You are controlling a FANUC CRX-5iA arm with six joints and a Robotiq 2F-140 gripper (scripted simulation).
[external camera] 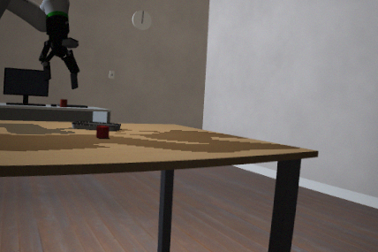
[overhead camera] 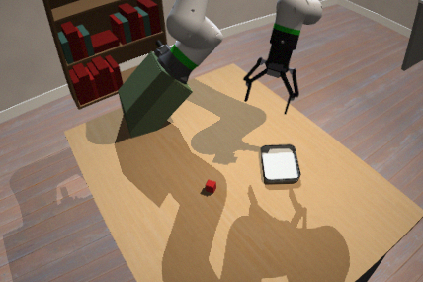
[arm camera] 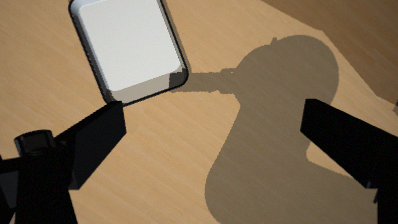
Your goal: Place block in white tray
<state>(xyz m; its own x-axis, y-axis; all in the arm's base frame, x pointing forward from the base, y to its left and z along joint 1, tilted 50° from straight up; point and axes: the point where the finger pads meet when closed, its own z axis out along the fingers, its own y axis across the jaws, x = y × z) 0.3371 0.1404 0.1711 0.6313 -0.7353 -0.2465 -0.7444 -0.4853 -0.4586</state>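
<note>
My hand is 12 cm short of the red block, 29 cm to the left of it and 15 cm above it. Also, from my hand: white tray: 14 cm ahead, 2 cm to the right, 16 cm below.
</note>
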